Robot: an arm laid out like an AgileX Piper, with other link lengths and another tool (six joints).
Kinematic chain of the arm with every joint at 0, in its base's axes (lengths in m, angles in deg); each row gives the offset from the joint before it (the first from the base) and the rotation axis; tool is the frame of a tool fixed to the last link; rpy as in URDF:
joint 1: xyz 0 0 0.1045 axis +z
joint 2: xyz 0 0 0 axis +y
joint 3: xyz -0.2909 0 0.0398 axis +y
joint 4: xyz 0.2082 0 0.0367 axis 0.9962 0 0.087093
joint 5: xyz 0 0 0 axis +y
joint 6: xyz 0.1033 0 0.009 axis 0.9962 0 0.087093
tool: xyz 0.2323 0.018 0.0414 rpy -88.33 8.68 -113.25
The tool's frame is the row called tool.
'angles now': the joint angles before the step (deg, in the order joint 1, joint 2, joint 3, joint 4, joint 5, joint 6). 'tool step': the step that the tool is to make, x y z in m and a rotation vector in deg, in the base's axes. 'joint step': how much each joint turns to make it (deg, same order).
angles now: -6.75, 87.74, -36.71, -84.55, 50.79, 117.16
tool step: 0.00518, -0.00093, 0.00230, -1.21, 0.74, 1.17
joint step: -0.01, 0.58, 0.01, -1.75, 0.12, 0.01
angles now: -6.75, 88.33, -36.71, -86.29, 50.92, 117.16
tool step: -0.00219, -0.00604, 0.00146, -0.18, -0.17, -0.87
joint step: -1.04, 0.33, -0.48, -0.27, -0.01, 0.06
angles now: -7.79, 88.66, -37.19, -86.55, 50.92, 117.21
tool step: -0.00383, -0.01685, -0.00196, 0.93, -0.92, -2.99
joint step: -3.41, 1.74, -2.41, 0.43, -1.07, 0.01
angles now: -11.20, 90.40, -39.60, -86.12, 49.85, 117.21
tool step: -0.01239, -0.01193, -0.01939, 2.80, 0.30, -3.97
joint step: -2.99, 2.61, -1.57, 2.54, -1.25, 0.02
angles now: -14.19, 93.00, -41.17, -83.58, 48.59, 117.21
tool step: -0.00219, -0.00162, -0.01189, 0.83, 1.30, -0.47
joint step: -0.61, 1.69, -0.18, 0.22, -0.45, 0.00
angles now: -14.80, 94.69, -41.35, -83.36, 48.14, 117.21
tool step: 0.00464, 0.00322, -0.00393, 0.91, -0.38, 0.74
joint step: -0.18, 0.02, 0.00, -0.04, -1.35, 0.00
